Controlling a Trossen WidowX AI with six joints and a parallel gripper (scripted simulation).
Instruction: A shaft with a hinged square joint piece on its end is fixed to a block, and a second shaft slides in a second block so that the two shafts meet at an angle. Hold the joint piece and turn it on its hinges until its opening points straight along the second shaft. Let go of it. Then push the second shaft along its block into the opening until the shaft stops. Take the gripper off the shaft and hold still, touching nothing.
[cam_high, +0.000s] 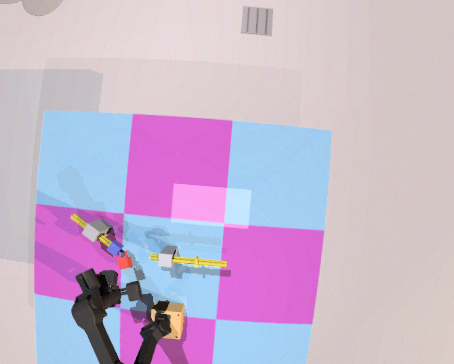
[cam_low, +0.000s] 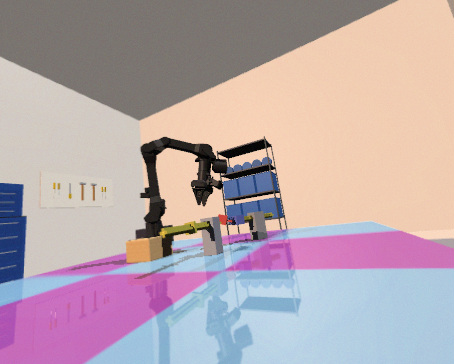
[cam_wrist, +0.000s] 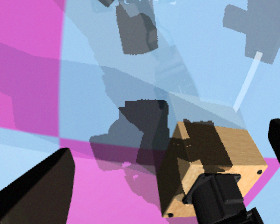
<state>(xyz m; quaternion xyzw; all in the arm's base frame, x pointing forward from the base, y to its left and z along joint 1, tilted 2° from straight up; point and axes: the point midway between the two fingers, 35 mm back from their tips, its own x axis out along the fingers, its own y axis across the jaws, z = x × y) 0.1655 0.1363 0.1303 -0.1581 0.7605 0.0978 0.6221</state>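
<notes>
Right now the red joint piece is 80 mm ahead of my gripper tip, 70 mm below it and 40 mm to the left of it.
</notes>
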